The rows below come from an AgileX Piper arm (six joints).
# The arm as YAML. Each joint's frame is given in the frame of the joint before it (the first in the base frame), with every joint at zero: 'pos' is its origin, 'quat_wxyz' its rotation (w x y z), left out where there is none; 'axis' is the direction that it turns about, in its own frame. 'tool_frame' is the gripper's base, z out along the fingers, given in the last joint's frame.
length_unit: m
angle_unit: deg
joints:
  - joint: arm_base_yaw
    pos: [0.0, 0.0, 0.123]
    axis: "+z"
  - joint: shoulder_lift
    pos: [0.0, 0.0, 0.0]
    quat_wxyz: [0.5, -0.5, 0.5, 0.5]
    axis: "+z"
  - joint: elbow
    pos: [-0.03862, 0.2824, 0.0]
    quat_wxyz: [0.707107, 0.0, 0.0, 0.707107]
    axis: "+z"
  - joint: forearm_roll
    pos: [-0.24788, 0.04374, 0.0]
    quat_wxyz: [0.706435, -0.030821, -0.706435, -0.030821]
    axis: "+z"
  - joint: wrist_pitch
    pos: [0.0, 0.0, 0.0]
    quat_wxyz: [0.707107, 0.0, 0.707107, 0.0]
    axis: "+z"
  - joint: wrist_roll
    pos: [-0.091, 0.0, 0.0]
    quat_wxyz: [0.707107, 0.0, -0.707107, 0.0]
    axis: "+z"
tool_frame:
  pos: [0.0, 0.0, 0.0]
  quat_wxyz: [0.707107, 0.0, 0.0, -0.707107]
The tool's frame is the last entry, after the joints.
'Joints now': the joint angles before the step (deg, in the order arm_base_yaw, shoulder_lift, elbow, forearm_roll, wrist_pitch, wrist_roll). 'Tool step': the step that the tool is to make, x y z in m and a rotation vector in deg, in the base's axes. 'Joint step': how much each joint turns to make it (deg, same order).
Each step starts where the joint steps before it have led.
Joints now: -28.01, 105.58, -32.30, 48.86, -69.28, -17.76
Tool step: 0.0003, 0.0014, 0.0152, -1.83, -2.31, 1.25
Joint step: 0.01, -2.88, 0.00, -1.36, -0.01, 0.01
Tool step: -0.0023, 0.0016, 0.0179, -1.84, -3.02, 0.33
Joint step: -0.01, -3.50, -0.01, -0.39, -0.04, -0.01
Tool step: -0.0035, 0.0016, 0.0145, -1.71, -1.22, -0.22
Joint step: 0.00, -2.97, 0.02, 0.27, 0.05, -1.51
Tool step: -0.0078, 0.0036, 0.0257, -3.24, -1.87, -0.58
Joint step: 0.00, -5.32, -0.02, 0.49, 0.01, -3.13
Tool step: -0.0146, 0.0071, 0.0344, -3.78, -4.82, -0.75
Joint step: 0.01, -7.53, 0.05, 0.62, -0.02, -2.08
